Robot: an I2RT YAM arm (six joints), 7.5 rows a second.
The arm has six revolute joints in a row. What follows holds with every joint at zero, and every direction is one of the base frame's.
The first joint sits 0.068 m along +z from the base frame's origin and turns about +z.
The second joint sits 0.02 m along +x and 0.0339 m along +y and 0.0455 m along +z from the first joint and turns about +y.
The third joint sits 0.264 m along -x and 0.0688 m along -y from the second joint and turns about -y.
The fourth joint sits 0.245 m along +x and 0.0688 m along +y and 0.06 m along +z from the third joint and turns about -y.
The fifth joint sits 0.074 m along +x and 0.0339 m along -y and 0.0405 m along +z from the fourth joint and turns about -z.
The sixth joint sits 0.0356 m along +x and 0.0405 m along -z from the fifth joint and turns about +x.
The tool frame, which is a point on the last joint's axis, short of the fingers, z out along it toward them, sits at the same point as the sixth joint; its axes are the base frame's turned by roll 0, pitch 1.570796 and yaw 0 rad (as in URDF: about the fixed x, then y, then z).
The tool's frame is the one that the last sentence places.
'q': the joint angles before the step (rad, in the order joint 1, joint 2, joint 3, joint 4, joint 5, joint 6). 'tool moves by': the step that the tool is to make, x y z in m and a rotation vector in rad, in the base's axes. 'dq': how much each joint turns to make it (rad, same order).
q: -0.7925, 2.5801, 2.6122, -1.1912, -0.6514, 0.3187
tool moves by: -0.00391, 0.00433, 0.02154, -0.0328, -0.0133, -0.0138
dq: 0.0015, -0.0438, 0.0000, -0.0050, 0.0187, 0.0103
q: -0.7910, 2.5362, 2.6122, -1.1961, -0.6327, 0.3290
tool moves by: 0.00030, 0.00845, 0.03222, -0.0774, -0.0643, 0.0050
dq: 0.0126, -0.0610, -0.0001, 0.0408, 0.0118, 0.0027
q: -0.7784, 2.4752, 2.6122, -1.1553, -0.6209, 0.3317
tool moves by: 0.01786, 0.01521, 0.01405, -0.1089, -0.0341, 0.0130
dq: 0.0488, -0.0209, 0.0009, 0.0762, 0.0664, -0.0027
